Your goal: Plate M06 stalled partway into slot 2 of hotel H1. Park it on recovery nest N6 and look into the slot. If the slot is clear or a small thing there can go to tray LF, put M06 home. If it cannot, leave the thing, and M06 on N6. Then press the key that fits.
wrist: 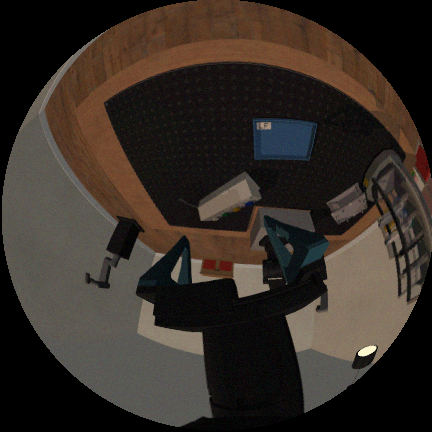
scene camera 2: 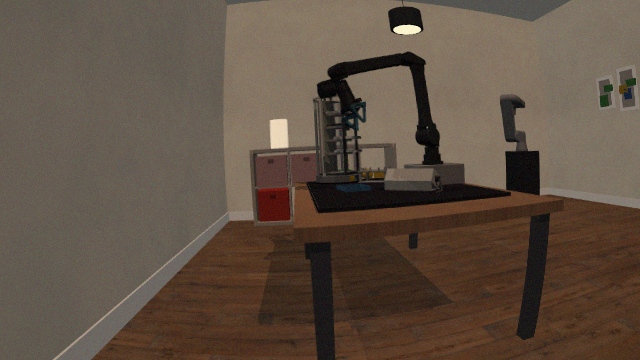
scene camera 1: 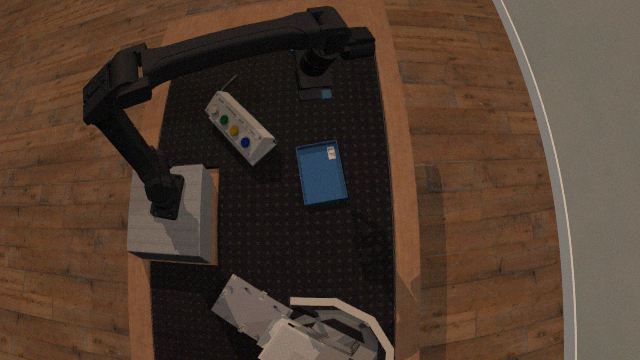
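Seen in the pictures: gripper, fingertip midpoint: (wrist: 224,229) (scene camera 2: 360,126) (scene camera 1: 302,80); arm's base, link origin: (scene camera 2: 432,164) (scene camera 1: 167,196).
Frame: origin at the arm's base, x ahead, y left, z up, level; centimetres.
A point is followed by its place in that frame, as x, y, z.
My gripper (scene camera 2: 355,116) {34.2, 25.9, 16.3} (wrist: 224,229) {34.2, 25.9, 16.3} is open and empty, high above the table's far end from the hotel; its fingers are mostly hidden under the arm in scene camera 1. Hotel H1 (scene camera 1: 292,345) (scene camera 2: 317,135) stands at the other end, partly cut off in scene camera 1. Its slots are too small and dark to read, so I cannot make out M06 or slot 2's contents. A pale platform with small clips, apparently nest N6 (scene camera 1: 247,304) {25.7, -23.4, -2.8} (wrist: 348,204) {28.6, -20.0, -2.8}, lies beside the hotel. Blue tray LF (scene camera 1: 322,175) {38.7, 13.2, -8.5} (scene camera 2: 353,188) {38.3, 21.7, -7.5} (wrist: 284,142) {37.4, 12.9, -8.5} shows no contents. The key box (scene camera 1: 257,142) {22.3, 17.6, -1.5} (scene camera 2: 410,179) {15.9, 28.3, -4.5} has green, yellow and blue keys.
The grey base block (scene camera 1: 165,240) {1.7, -11.8, 0.0} (scene camera 2: 452,172) {-8.3, 7.5, -3.8} carries my arm at the table's side, between the key box and nest. A cable leaves the key box. A shelf unit (scene camera 2: 253,190) stands behind the table. Another arm stands on a black pedestal (scene camera 2: 522,172) off the table.
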